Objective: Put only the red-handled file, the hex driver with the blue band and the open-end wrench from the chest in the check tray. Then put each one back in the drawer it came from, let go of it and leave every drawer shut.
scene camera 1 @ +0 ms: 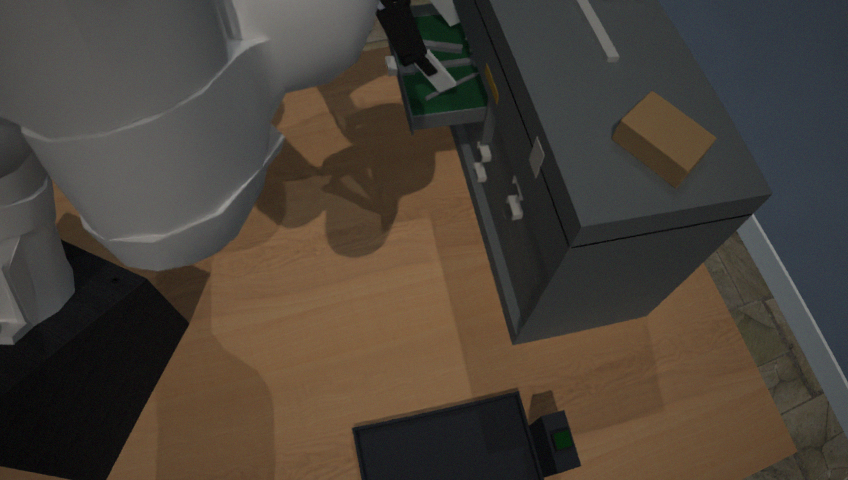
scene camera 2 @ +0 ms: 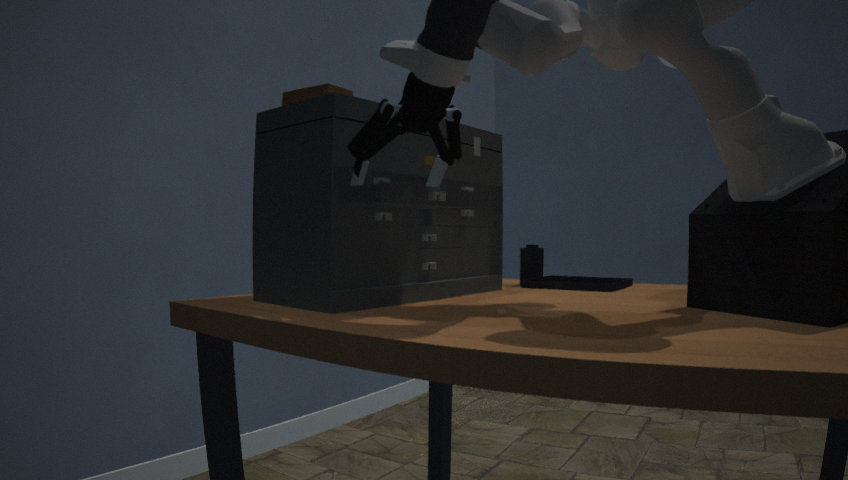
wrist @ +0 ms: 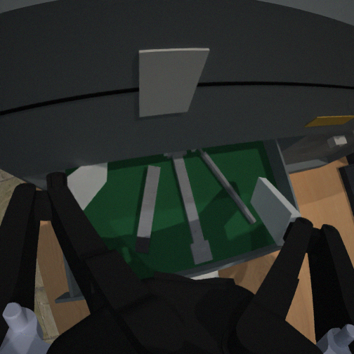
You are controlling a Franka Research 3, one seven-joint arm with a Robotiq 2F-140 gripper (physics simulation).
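The grey chest has a green-lined drawer pulled out. Three grey tools lie in it, seen in the wrist view: a flat bar with a dark lower end at left, a long tool with wider ends in the middle, and a thin rod at right. Their handle colours cannot be told. My gripper is open and empty over this drawer, its fingers spread to either side of the tools. The check tray shows no tool in its visible part.
An orange-brown block and a white strip lie on the chest top. A dark box with a green patch stands beside the tray. Pale handles stick out from the chest front.
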